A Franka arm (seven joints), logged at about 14 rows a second.
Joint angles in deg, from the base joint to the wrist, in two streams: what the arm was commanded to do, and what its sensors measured. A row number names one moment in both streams.
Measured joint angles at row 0:
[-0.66 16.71 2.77 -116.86 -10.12 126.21 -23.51]
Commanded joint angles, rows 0 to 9:
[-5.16 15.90 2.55 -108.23 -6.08 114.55 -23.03]
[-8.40 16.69 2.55 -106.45 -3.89 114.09 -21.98]
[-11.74 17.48 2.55 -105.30 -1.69 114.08 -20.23]
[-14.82 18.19 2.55 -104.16 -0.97 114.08 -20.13]
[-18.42 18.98 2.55 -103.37 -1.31 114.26 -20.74]
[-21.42 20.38 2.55 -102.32 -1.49 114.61 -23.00]
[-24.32 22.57 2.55 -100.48 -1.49 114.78 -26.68]
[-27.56 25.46 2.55 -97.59 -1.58 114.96 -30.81]
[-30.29 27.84 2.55 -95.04 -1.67 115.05 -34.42]
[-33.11 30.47 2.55 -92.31 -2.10 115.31 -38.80]
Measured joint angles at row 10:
[-28.66 24.15 1.54 -99.82 -2.58 115.92 -32.56]
